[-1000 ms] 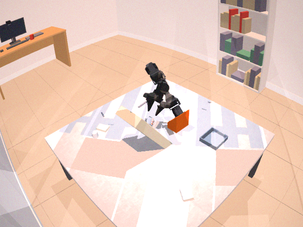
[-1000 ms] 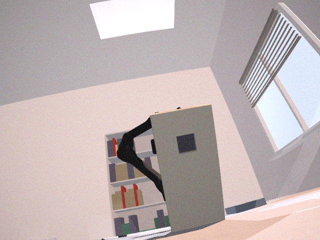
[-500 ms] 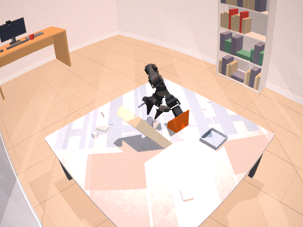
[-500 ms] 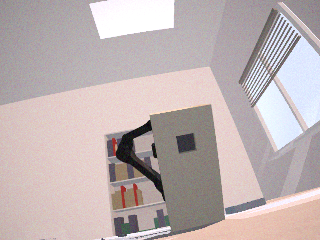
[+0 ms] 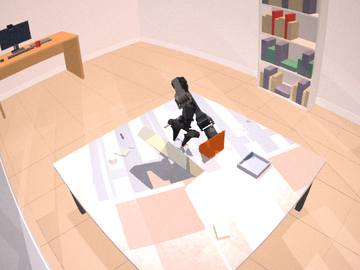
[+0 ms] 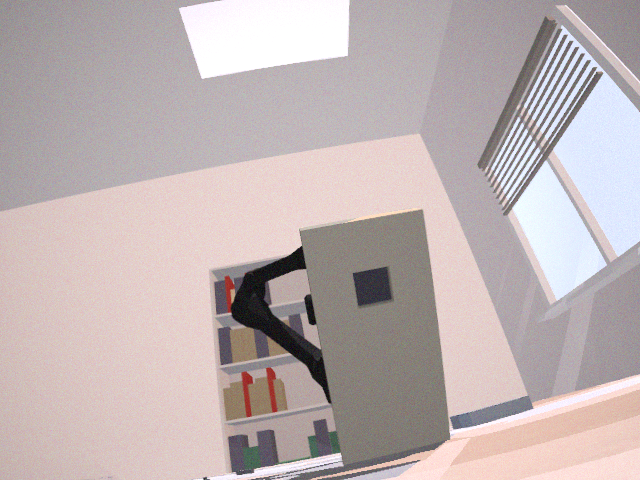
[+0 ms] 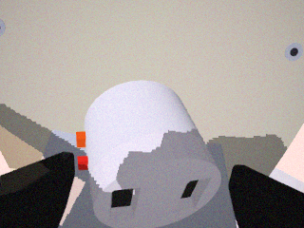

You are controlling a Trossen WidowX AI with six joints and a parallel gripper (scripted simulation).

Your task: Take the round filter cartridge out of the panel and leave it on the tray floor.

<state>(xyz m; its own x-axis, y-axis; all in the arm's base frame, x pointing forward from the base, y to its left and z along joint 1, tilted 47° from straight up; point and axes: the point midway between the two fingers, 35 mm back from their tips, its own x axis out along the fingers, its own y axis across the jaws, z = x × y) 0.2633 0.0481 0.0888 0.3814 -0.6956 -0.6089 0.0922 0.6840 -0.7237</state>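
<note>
My gripper tip is right at the round filter cartridge. From my gripper tip the other things lie so: beige service panel: 50 mm ahead, 20 mm below; blue-grey tray: 320 mm to the left, 290 mm behind, 190 mm below.
</note>
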